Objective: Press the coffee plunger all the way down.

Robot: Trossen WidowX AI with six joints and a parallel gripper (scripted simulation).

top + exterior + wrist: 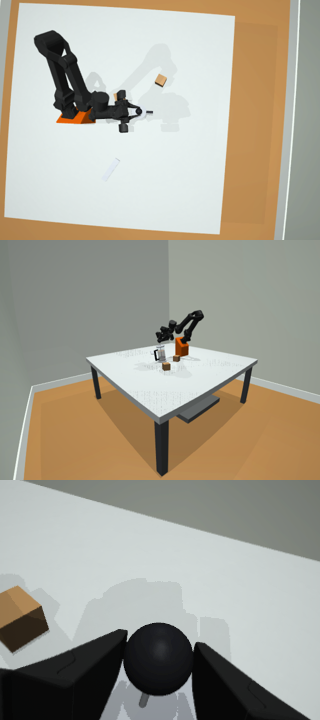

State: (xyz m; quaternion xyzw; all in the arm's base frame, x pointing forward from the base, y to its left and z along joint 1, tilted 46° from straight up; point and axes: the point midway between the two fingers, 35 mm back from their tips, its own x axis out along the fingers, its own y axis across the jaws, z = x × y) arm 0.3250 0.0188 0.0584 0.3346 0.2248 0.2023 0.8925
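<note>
The coffee press lies 100 mm below my gripper tip.
</note>
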